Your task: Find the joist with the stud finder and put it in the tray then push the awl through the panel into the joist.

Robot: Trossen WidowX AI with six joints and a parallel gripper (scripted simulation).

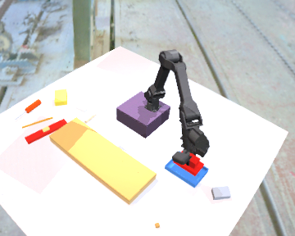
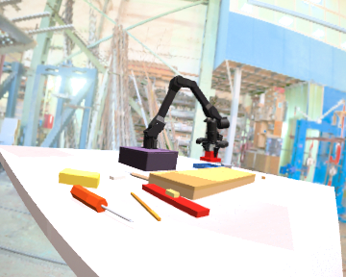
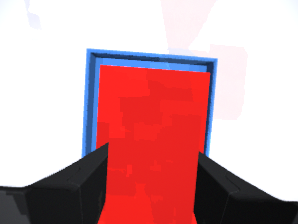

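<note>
Right now the blue tray is 60 mm below my gripper tip and 10 mm to the right of it. Also, from my gripper tip: stud finder: 20 mm to the right, 20 mm above; tiny orange cube: 310 mm ahead, 60 mm below, 40 mm to the left; grey block: 180 mm to the left, 60 mm below, 20 mm ahead.
</note>
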